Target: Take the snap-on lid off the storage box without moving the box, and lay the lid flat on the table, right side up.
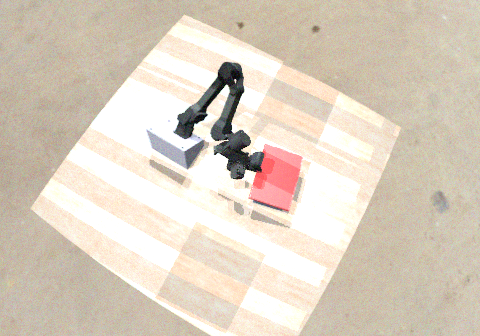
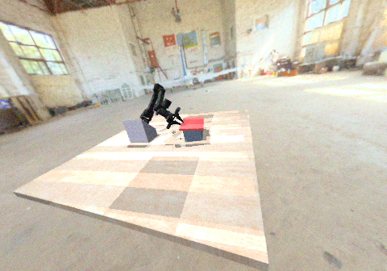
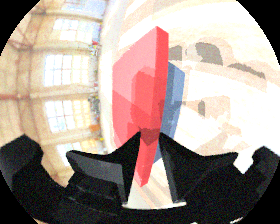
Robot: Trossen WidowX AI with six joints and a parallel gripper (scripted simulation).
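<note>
The red lid lies 70 mm ahead of my gripper tip and 20 mm to the left of it. Also, from my gripper tip: storage box 70 mm ahead, 60 mm below, 20 mm to the left.
</note>
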